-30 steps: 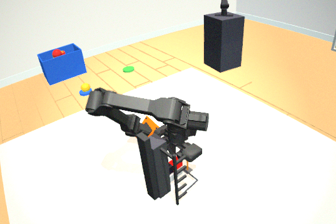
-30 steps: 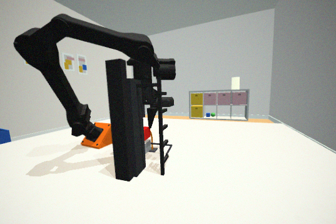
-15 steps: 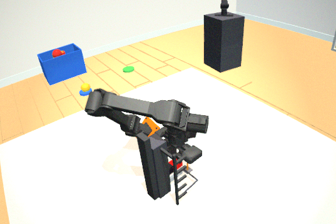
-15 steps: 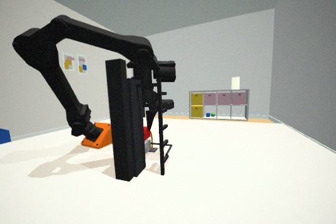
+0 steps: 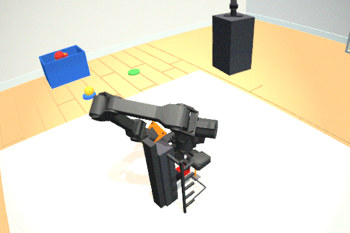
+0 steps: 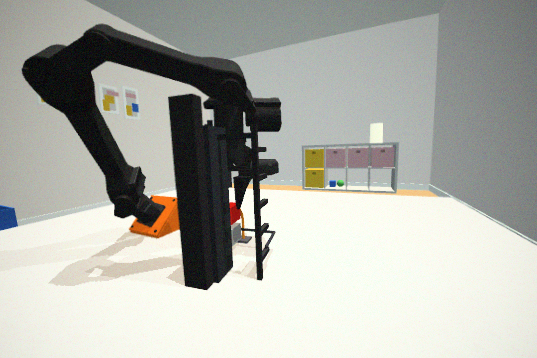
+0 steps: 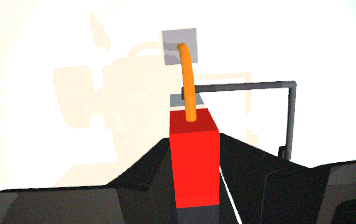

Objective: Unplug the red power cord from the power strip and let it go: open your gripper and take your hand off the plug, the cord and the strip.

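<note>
Now: the red plug 3 cm to the right of my gripper tip and 1 cm ahead of it.
</note>
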